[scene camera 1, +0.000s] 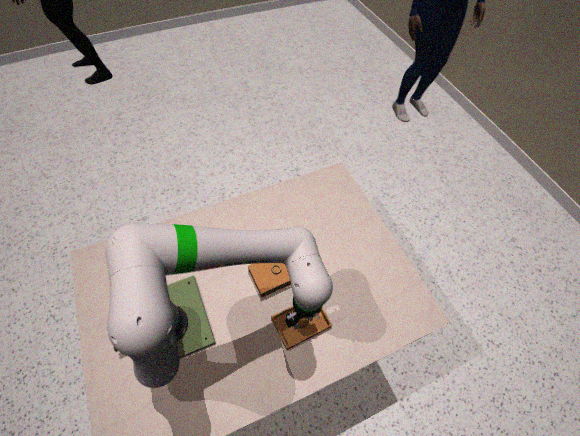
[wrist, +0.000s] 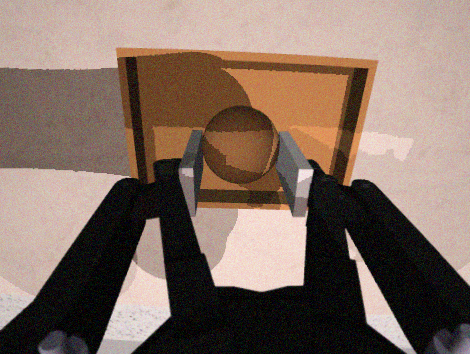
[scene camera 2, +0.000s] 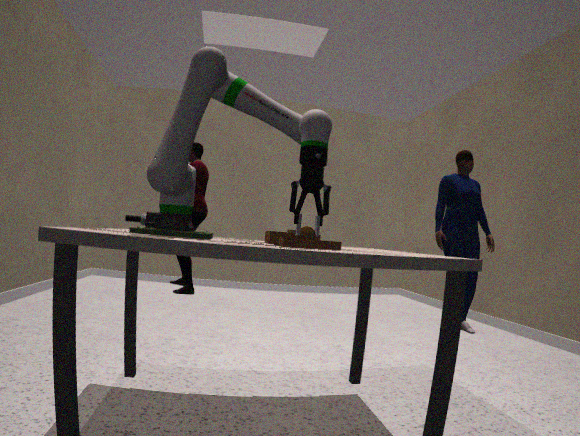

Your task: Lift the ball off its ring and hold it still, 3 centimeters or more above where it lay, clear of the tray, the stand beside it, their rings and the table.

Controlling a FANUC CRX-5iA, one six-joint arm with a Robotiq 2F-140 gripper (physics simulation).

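Places are measured from the arm's base along level axes (x ahead, y left, z up), in metres.
Pixels of known places: gripper, fingertip midpoint: [scene camera 1: 301, 321] [wrist: 240, 149] [scene camera 2: 307, 236]; arm's base, link origin: [scene camera 2: 174, 230].
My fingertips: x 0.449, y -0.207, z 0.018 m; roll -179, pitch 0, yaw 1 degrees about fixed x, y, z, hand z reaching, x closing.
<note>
Ahead of a thing's pixels: the offset from my fingertips to its middle. "pt": to the spot under its first point.
The brown ball {dx +0.000, dy +0.005, dz +0.004 m} [scene camera 2: 308, 231] [wrist: 240, 150] sits low over the floor of the orange-brown tray {dx +0.004, dy +0.005, dz -0.025 m} [scene camera 1: 280, 333] [scene camera 2: 329, 245] [wrist: 280, 59]. My gripper [scene camera 1: 301, 320] [scene camera 2: 308, 233] [wrist: 240, 149] points down into the tray and is shut on the ball, with one grey pad against each side. No gap shows between pads and ball in the wrist view. The ring under the ball is hidden, and I cannot tell whether the ball touches it. The stand [scene camera 1: 262, 282] [scene camera 2: 272, 237] is beside the tray, with a thin dark ring {pt dx -0.014, dy +0.224, dz +0.019 m} [scene camera 1: 272, 270] on top.
The tray and stand are on the pale table [scene camera 1: 340, 200] [scene camera 2: 240, 251]. The arm's base stands on a green plate [scene camera 1: 200, 320] [scene camera 2: 200, 234] at the left. The forearm reaches over the table near the stand. Two people stand on the floor beyond the table.
</note>
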